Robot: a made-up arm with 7 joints.
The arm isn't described. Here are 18 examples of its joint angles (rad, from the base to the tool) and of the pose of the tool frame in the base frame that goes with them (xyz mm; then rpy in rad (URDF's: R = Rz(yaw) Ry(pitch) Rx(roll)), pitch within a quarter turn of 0, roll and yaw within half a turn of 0).
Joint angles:
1: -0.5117 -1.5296 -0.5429 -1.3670 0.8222 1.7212 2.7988
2: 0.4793 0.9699 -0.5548 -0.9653 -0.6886 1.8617 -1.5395
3: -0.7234 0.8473 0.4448 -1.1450 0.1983 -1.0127 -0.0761
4: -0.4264 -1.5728 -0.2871 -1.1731 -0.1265 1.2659 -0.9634
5: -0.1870 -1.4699 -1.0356 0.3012 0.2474 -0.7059 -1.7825
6: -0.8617 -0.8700 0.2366 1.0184 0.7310 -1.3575 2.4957
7: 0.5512 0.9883 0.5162 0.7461 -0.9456 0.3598 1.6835
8: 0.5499 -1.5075 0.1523 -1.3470 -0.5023 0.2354 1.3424
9: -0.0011 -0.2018 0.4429 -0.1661 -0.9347 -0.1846 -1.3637
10: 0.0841 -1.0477 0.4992 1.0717 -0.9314 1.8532 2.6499
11: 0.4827 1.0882 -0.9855 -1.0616 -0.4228 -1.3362 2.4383
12: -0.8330 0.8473 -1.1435 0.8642 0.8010 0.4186 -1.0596
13: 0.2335 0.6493 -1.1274 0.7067 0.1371 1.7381 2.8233
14: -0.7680 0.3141 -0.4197 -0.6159 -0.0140 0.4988 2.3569
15: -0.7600 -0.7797 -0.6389 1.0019 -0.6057 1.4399 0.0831
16: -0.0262 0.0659 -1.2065 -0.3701 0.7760 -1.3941 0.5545
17: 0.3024 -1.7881 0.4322 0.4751 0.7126 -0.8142 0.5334
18: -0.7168 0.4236 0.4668 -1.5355 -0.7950 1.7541 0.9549
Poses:
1: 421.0 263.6 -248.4 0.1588 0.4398 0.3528
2: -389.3 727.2 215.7 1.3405 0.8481 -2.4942
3: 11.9 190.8 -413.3 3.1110 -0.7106 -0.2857
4: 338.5 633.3 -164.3 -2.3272 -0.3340 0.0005
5: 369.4 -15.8 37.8 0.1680 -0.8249 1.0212
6: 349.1 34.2 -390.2 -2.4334 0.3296 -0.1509
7: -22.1 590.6 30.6 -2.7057 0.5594 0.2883
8: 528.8 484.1 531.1 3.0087 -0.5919 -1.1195
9: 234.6 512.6 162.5 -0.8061 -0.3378 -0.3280
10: 438.8 347.7 49.4 0.9724 -0.1096 0.8368
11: -228.4 370.9 361.5 2.7738 -0.3047 0.1921
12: -329.2 -241.2 -127.8 2.0045 0.7004 1.4963
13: -366.1 331.5 -19.2 1.8845 -0.8343 2.9734
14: -208.1 -8.1 -308.7 1.2258 1.1876 0.1507
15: -47.0 -122.3 -206.5 -2.0369 0.8722 2.2907
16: -129.4 73.3 -112.5 -1.5161 0.3693 -0.5219
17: 355.2 204.9 288.2 0.8905 -0.3005 -0.9811
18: -127.7 65.3 -575.0 0.7254 -0.5408 -2.3851
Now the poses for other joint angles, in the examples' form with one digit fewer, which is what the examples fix.
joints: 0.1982 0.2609 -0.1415 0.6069 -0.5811 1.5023 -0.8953
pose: -12 546 57 -0.527 0.332 1.498
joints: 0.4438 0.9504 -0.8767 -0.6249 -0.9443 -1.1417 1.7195
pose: -228 487 384 -2.895 -0.522 0.373
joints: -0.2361 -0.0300 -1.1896 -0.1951 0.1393 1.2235 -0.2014
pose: -359 192 -108 -1.052 0.717 2.305
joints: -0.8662 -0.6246 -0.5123 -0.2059 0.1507 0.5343 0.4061
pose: -86 54 -298 -2.719 0.512 1.017
